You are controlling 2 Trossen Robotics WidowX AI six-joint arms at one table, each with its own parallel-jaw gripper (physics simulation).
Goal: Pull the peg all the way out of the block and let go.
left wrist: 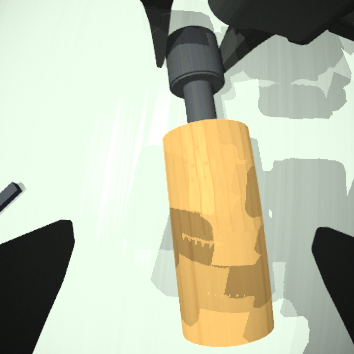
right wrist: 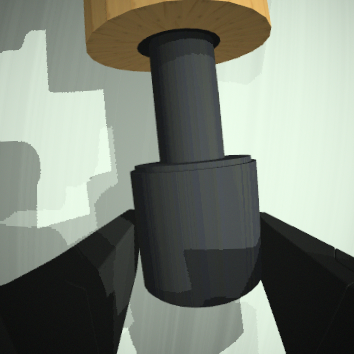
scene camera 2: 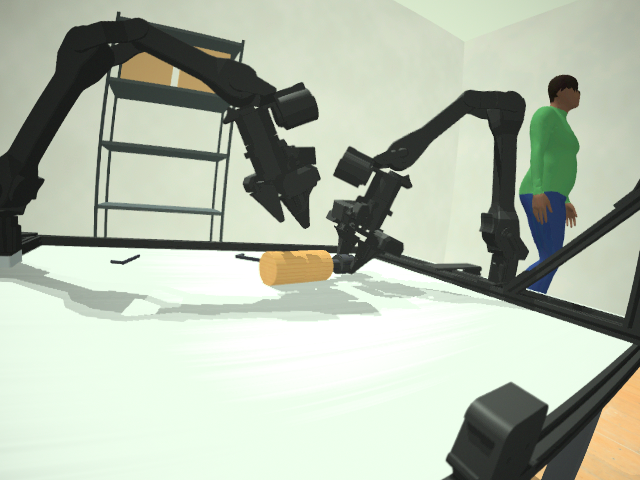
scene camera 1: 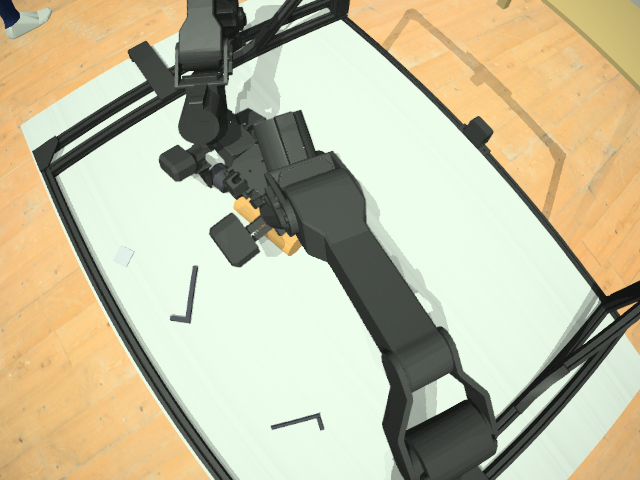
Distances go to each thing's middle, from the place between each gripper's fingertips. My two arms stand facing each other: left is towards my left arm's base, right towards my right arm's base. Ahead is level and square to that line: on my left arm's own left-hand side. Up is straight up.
Now: left hand 70 mm above the cylindrical wooden block (scene camera 2: 281, 267), 20 mm past it and 10 mm to the left of it. Round my left hand: dark peg (right wrist: 196, 210) 70 mm to the right, 70 mm below, 20 mm ahead.
Now: the dark peg 2 cm behind my right hand, 4 cm to the left of it and 1 cm above it. Also, from my right hand: cylindrical wooden block (6 cm behind, 10 cm to the left, 1 cm above).
